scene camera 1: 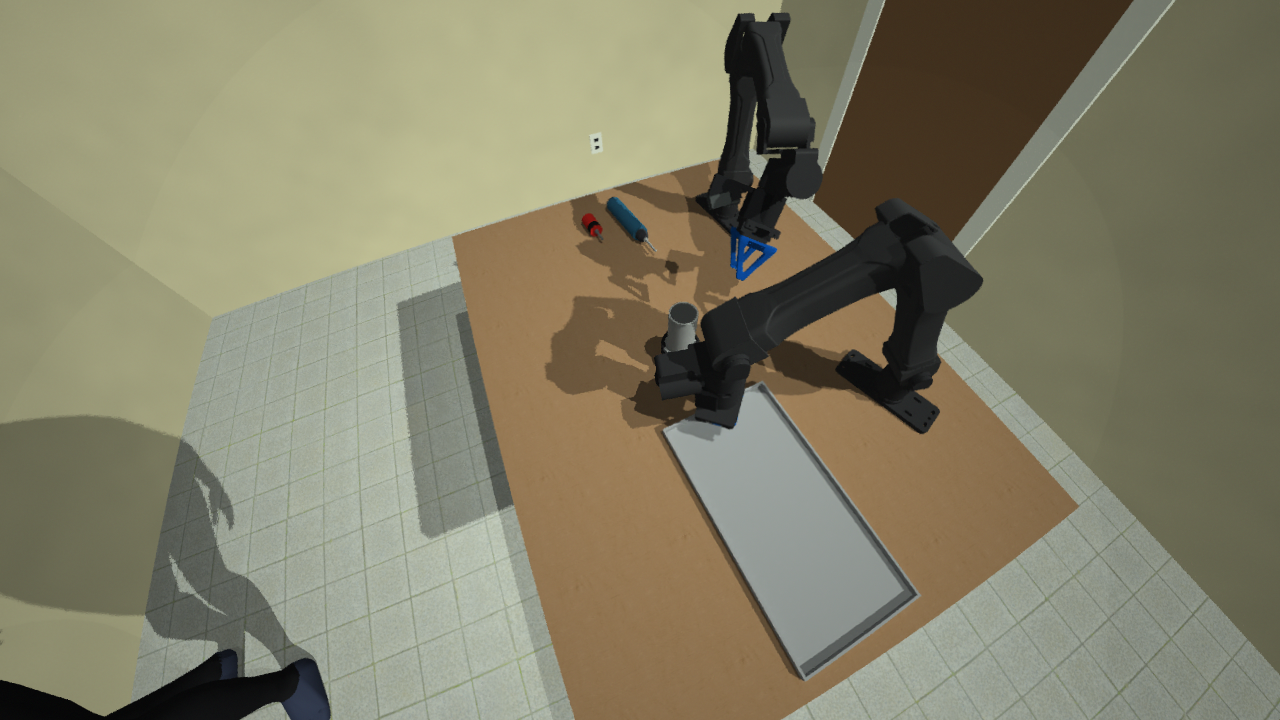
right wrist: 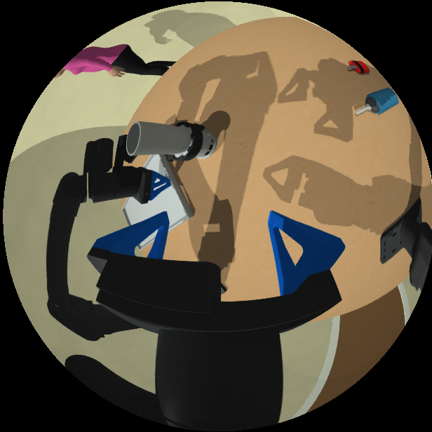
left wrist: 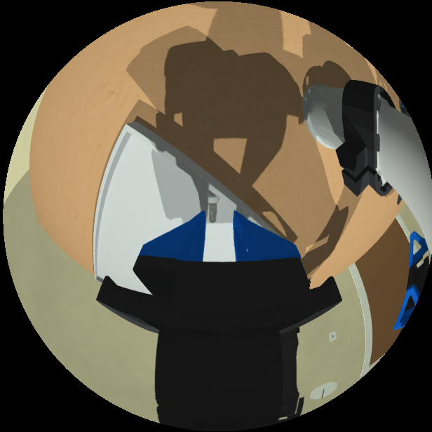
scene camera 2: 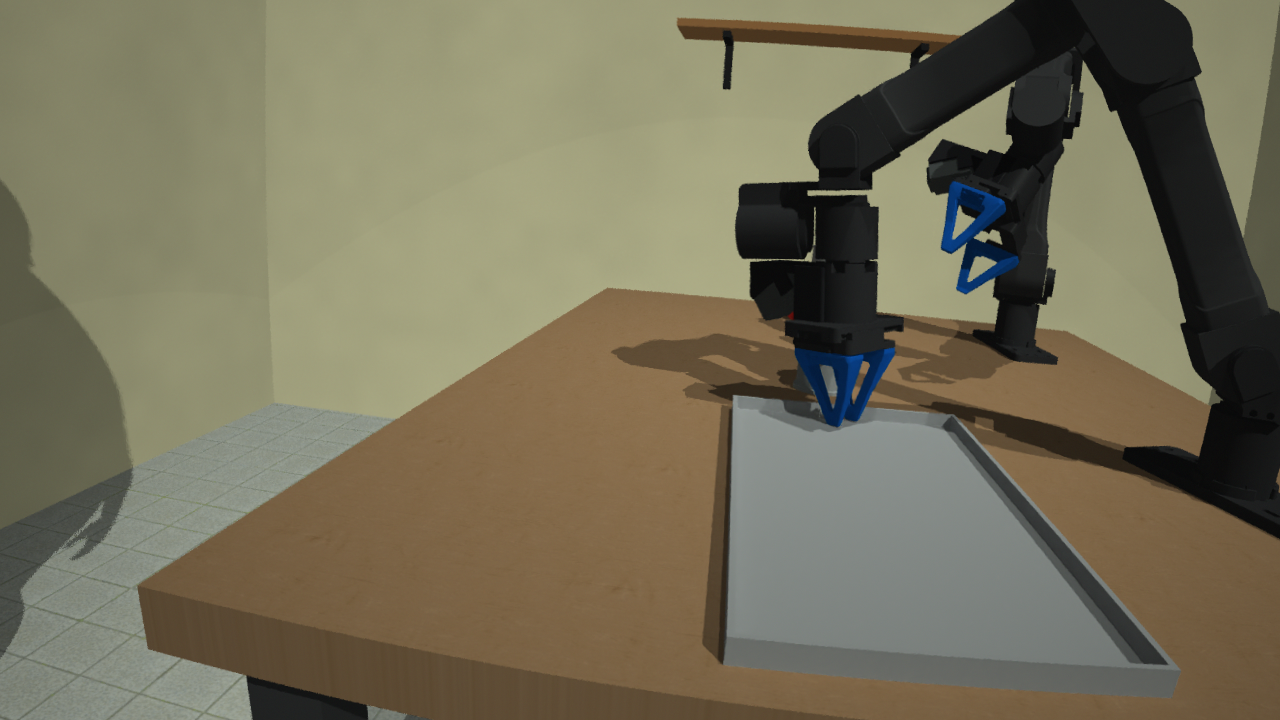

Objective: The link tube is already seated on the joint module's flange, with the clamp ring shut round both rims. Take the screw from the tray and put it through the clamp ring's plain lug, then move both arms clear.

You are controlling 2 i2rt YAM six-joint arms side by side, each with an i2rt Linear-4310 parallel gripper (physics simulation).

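Places are measured from the left arm's base along level axes (x ahead, y left, z up), in metres.
Where they show: left gripper, between the fingertips: (scene camera 1: 718, 417) (scene camera 2: 842, 422); right gripper, between the fingertips: (scene camera 1: 736, 273) (scene camera 2: 953, 272); left arm's base, origin of its link: (scene camera 1: 885, 390) (scene camera 2: 1229, 496); right arm's base, origin of its link: (scene camera 1: 724, 214) (scene camera 2: 1011, 348).
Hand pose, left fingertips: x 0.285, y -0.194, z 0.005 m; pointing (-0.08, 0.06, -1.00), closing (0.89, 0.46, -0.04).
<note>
Each offset is from my left fingertips to the top centre of the thing. "spot": to the spot under its first point.
The grey screw (left wrist: 213, 212) lies in the tray @[dx +0.049, dy +0.179, dz +0.011 m] (scene camera 1: 805, 519) (scene camera 2: 895, 537) (left wrist: 120, 200), near its far short wall. My left gripper (scene camera 2: 846, 419) (left wrist: 219, 216) points down over it, fingers slightly apart and empty; the screw shows just beyond the tips in the left wrist view. The grey link tube @[dx -0.035, dy -0.138, dz +0.155 m] (scene camera 1: 682, 334) (left wrist: 407, 150) (right wrist: 155, 138) stands upright on the joint module (left wrist: 320, 115) (right wrist: 210, 144), with the black clamp ring (left wrist: 356, 130) (right wrist: 196, 141) round the joint. The plain lug cannot be told apart. My right gripper (scene camera 2: 955, 268) (right wrist: 218, 216) is wide open and empty, raised away from the tube.
A red-and-black tool @[dx -0.166, dy -0.571, dz +0.029 m] (scene camera 1: 590, 224) (right wrist: 360, 67) and a blue-handled tool @[spot: dx -0.238, dy -0.525, dz +0.034 m] (scene camera 1: 626, 217) (right wrist: 384, 101) lie at the table's far end. The tube stands close to my left arm's wrist. A wall shelf (scene camera 2: 805, 35) hangs behind. A person (right wrist: 100, 60) stands beyond the table.
</note>
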